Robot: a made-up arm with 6 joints.
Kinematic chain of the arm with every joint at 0, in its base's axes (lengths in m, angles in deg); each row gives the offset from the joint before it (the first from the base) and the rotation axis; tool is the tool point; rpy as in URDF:
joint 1: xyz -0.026 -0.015 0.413 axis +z
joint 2: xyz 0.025 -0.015 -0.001 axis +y
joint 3: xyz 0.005 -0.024 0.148 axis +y
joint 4: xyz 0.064 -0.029 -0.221 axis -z
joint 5: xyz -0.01 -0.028 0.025 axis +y
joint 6: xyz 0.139 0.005 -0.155 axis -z
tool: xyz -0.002 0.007 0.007 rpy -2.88 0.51 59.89
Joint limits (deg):
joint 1: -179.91..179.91
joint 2: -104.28..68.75
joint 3: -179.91..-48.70
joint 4: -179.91..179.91
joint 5: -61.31..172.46
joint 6: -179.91..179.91
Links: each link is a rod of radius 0.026 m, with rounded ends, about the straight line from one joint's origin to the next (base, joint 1, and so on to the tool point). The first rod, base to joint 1, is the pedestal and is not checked.
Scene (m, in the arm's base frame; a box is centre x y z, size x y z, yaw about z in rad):
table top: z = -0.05
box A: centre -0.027 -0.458 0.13 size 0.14 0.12 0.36 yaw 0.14
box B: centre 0.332 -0.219 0 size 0.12 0.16 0.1 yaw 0.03
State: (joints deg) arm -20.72 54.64 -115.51 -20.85 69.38 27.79
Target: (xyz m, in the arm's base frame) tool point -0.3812 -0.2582 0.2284
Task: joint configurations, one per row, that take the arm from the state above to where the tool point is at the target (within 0.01 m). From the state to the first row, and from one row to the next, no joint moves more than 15 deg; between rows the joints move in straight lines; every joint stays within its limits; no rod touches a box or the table.
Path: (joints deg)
1: -32.82 49.26 -116.54 -21.95 76.95 27.60
2: -44.92 43.88 -117.57 -23.05 84.51 27.41
3: -57.01 38.50 -118.60 -24.15 92.08 27.21
4: -69.11 33.12 -119.64 -25.25 99.65 27.02
5: -81.48 40.55 -117.66 -30.35 97.72 27.34
6: -93.85 47.97 -115.69 -35.46 95.80 27.66
7: -106.22 55.40 -113.71 -40.56 93.88 27.97
8: -118.59 62.83 -111.74 -45.67 91.96 28.29

